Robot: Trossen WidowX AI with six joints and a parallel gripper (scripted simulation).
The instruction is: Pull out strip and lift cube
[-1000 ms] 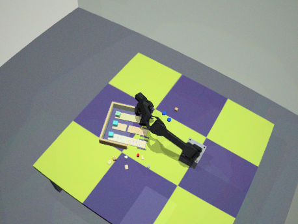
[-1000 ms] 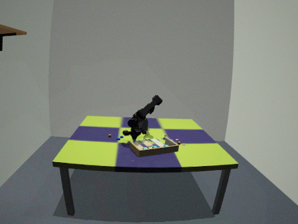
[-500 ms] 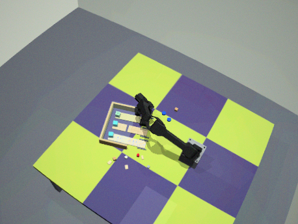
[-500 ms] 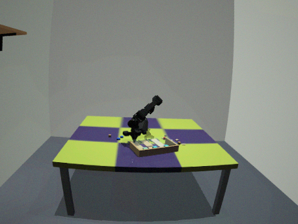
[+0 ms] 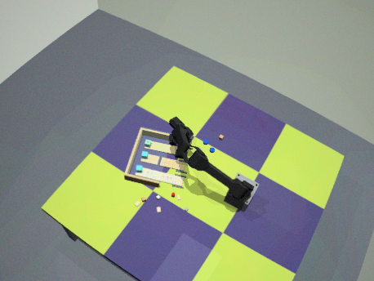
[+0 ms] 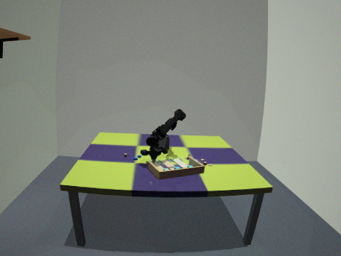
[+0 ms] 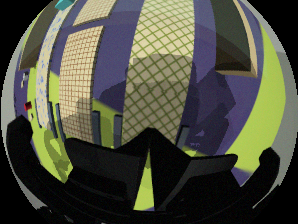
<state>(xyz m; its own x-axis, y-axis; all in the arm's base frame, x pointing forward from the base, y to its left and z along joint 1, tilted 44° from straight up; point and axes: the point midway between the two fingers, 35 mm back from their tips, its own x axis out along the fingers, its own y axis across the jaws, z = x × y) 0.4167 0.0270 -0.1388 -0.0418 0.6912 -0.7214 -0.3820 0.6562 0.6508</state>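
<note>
My gripper tip is 90 mm short of the strip and 40 mm to the right of it.
</note>
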